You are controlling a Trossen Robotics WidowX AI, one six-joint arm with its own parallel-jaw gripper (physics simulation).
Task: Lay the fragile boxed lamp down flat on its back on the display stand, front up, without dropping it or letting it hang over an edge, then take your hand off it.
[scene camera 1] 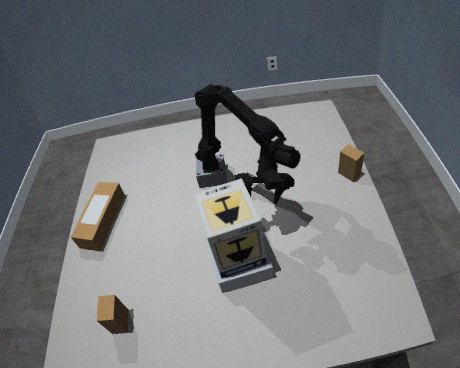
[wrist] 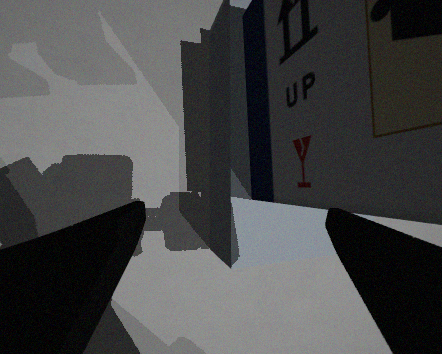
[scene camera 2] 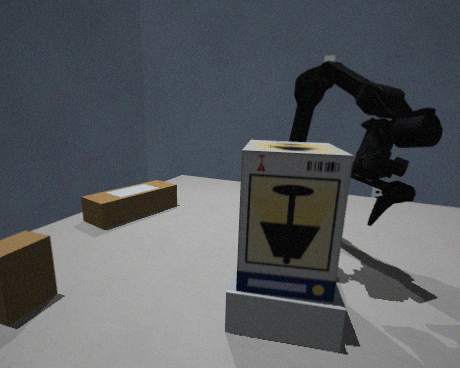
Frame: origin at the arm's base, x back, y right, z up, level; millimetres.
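Where they show: gripper, fingertip midpoint: (scene camera 1: 262,204) (wrist: 236,213) (scene camera 2: 347,216); arm's base, origin of the base link: (scene camera 1: 210,166).
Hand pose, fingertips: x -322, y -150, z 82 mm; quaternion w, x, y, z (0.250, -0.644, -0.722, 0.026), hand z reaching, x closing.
Note:
Each offset is from my fingertips to the centre of the thing. Level surfaces: height alone.
The boxed lamp (scene camera 1: 239,250) (scene camera 2: 292,220) (wrist: 320,110) is a tall white carton with a yellow lamp picture and a blue band at its foot. It stands upright on the display stand (scene camera 1: 247,281) (scene camera 2: 285,320) (wrist: 275,232), a low grey-white block, its front picture facing the scene cameras. Bare stand top shows behind the carton in the wrist view. My gripper (scene camera 1: 263,196) (wrist: 236,213) is open and empty, low behind the carton and toward its right side in the scene views. In scene camera 2 one finger is hidden behind the carton. Whether a finger touches the carton, I cannot tell.
A long brown box with a white label @(dx +213, dy +652, dz -110 mm) (scene camera 1: 95,212) (scene camera 2: 132,202) lies at the left. A small brown box @(dx -264, dy +556, dz -90 mm) (scene camera 1: 112,315) (scene camera 2: 27,280) stands at the front left, another brown box @(dx +182, dy -407, dz -90 mm) (scene camera 1: 351,163) at the far right. All stand on the pale table @(dz -150 mm) (scene camera 1: 165,310).

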